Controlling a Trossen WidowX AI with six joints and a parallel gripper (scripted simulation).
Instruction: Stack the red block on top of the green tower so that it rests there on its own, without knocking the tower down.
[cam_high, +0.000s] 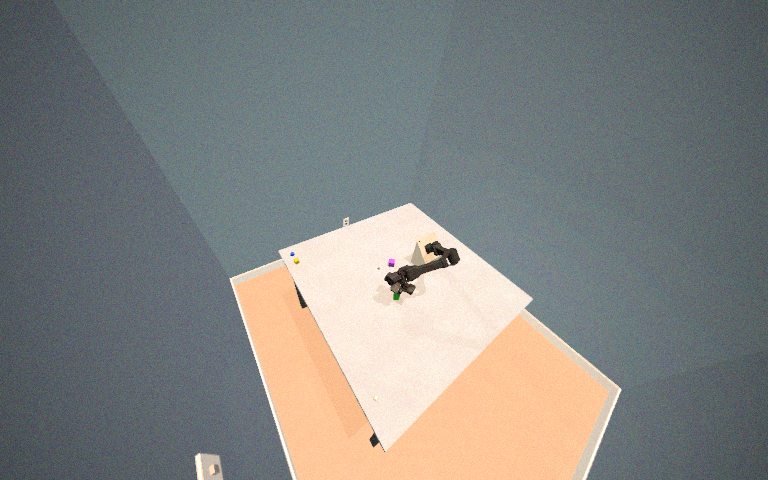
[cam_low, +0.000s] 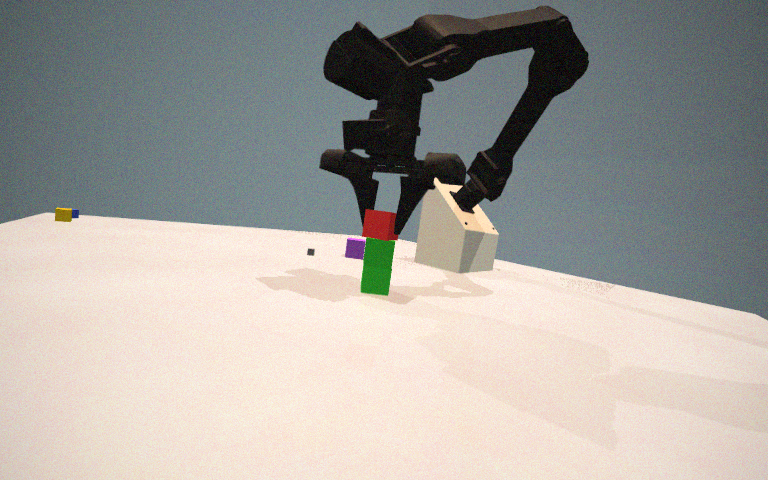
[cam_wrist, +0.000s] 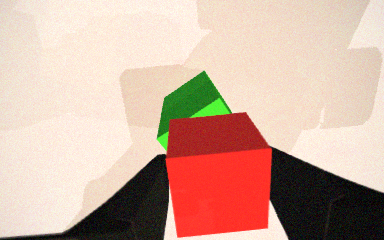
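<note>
Right now the red block is 10 mm above my gripper tip. The rest, counted from my gripper tip: small dark cube 50 mm behind, 250 mm to the right, 70 mm below; purple block 150 mm behind, 230 mm to the right, 60 mm below; yellow block 400 mm ahead, 610 mm to the right, 60 mm below.
</note>
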